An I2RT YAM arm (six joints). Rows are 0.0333 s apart.
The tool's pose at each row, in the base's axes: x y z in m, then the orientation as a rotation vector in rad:
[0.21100 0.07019 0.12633 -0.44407 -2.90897 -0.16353]
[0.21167 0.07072 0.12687 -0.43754 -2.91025 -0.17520]
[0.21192 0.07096 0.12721 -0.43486 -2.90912 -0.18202]
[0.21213 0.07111 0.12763 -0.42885 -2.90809 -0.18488]
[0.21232 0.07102 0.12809 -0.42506 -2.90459 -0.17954]
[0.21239 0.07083 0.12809 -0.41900 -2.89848 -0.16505]
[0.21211 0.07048 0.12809 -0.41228 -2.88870 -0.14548]
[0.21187 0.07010 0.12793 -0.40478 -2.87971 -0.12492]
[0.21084 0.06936 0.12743 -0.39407 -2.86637 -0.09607]
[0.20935 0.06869 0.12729 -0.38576 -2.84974 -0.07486]
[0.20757 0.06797 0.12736 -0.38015 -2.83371 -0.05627]
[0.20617 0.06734 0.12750 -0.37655 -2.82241 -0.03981]
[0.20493 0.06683 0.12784 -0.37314 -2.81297 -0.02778]
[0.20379 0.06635 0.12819 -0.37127 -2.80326 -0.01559]
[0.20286 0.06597 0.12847 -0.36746 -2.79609 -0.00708]
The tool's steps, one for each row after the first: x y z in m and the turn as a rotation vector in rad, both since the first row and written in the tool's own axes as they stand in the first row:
[-0.00036 0.00075 -0.00057 -0.00740 0.00046 -0.00528]
[-0.00046 0.00108 -0.00091 -0.01164 0.00234 -0.00733]
[-0.00053 0.00132 -0.00134 -0.01295 0.00451 -0.01132]
[-0.00064 0.00133 -0.00183 -0.00868 0.00834 -0.01292]
[-0.00075 0.00117 -0.00187 0.00221 0.01465 -0.01501]
[-0.00059 0.00075 -0.00187 0.01701 0.02430 -0.01666]
[-0.00051 0.00031 -0.00172 0.03253 0.03312 -0.01890]
[0.00014 -0.00075 -0.00116 0.05452 0.04597 -0.02211]
[0.00132 -0.00185 -0.00086 0.07161 0.06196 -0.02378]
[0.00279 -0.00307 -0.00071 0.08673 0.07700 -0.02394]
[0.00396 -0.00409 -0.00069 0.09972 0.08716 -0.02359]
[0.00504 -0.00492 -0.00088 0.10948 0.09581 -0.02370]
[0.00605 -0.00570 -0.00109 0.11927 0.10441 -0.02271]
[0.00687 -0.00632 -0.00125 0.12642 0.11116 -0.02367]

